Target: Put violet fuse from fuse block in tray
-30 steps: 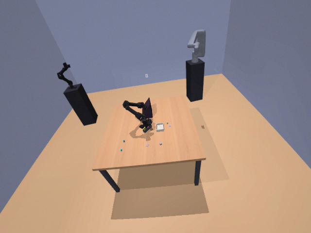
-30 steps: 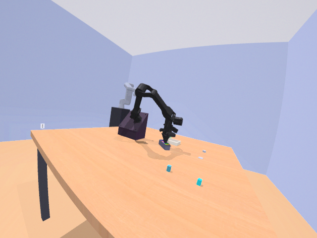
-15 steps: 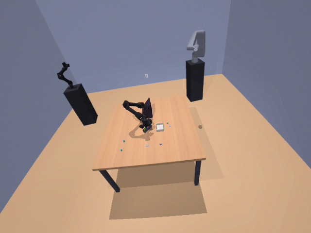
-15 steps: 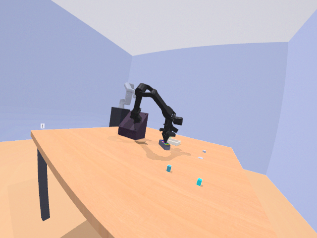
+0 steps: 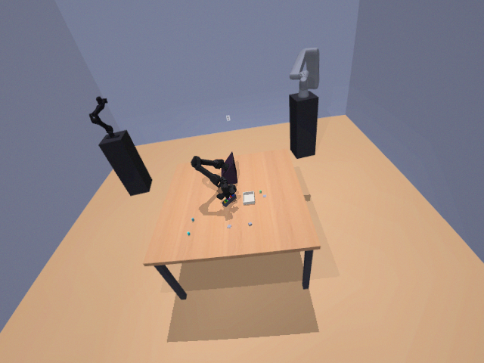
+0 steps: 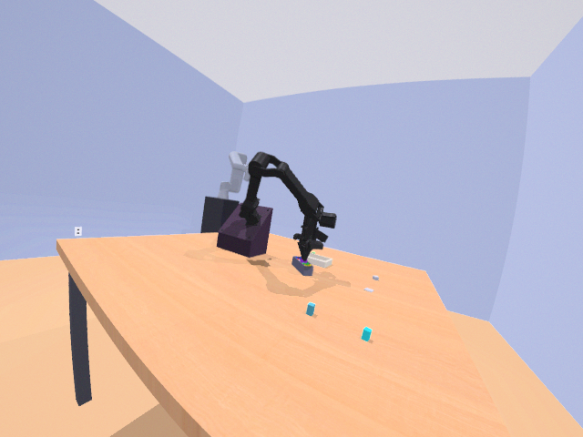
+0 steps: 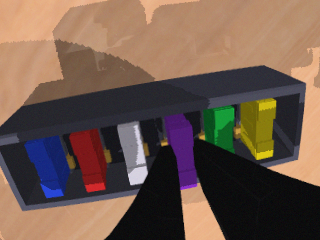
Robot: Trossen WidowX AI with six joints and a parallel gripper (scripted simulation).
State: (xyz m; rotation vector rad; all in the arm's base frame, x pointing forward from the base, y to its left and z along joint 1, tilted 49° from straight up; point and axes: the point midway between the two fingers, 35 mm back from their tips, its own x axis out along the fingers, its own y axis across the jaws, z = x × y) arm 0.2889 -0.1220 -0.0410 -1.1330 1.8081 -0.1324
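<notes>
The white tray lies 2 cm ahead of my gripper tip, 18 cm to the left of it and 4 cm below it.
</notes>
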